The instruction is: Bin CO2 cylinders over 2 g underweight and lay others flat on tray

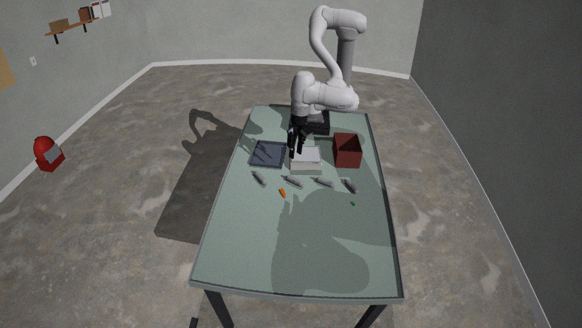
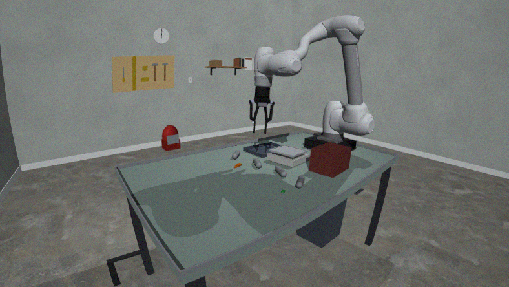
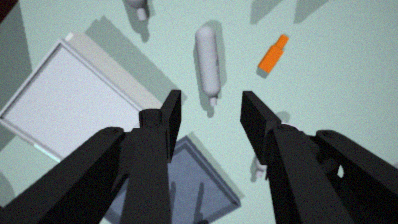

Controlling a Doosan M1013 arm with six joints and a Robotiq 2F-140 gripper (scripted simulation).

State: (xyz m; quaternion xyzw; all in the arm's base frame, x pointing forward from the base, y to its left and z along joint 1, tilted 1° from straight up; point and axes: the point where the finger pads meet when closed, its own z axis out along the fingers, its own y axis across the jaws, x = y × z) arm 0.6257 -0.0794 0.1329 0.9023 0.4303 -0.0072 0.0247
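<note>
My hand is 170 mm past the white scale plate, 150 mm above it and 60 mm to the right of it. Round my hand: blue-grey tray (220 mm behind, 200 mm below, 170 mm to the right); white scale (180 mm behind, 170 mm below, 50 mm to the left); small orange piece (200 mm below, 110 mm ahead, 50 mm to the right).
</note>
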